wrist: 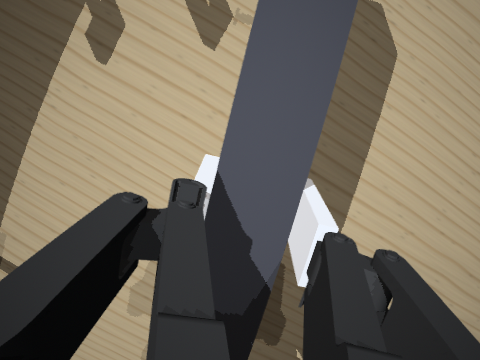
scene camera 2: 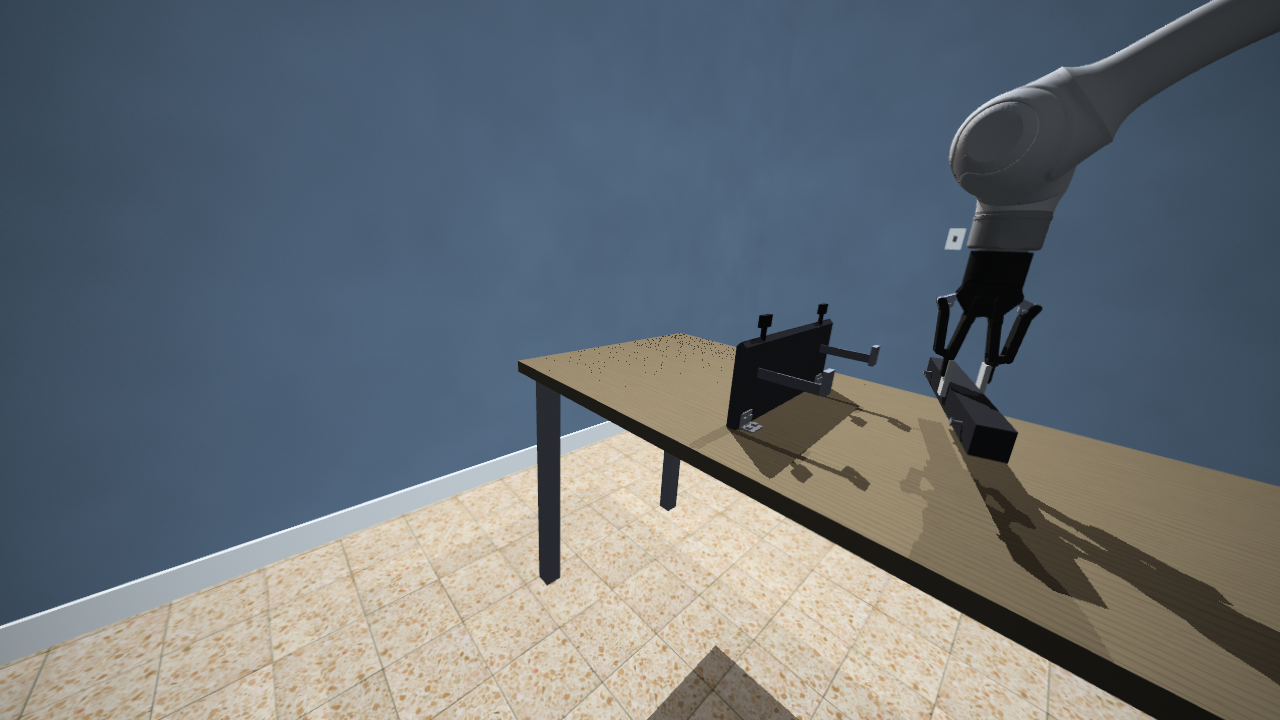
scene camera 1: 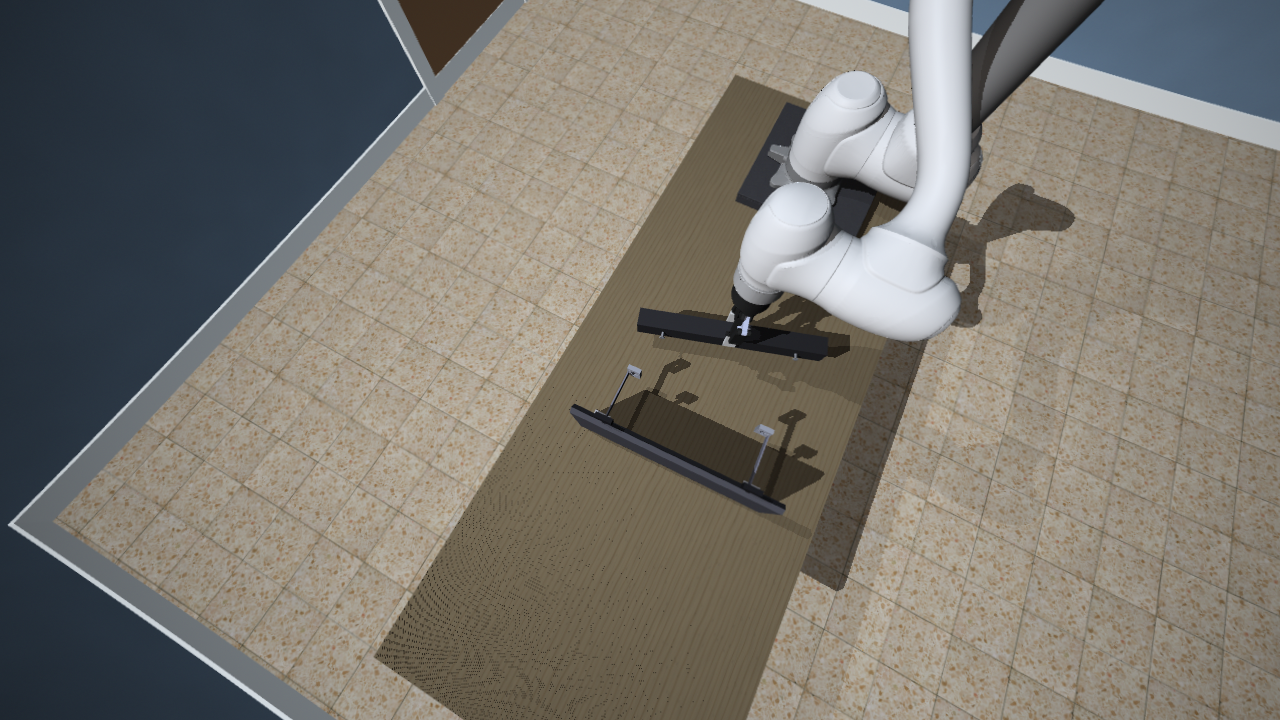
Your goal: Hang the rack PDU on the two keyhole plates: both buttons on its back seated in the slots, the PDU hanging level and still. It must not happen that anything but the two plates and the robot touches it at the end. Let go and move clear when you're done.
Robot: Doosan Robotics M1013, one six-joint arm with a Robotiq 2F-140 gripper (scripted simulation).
Labels:
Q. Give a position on a rack PDU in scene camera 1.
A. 675, 325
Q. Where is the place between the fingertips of my gripper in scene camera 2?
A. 958, 397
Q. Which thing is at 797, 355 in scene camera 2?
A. An upright panel.

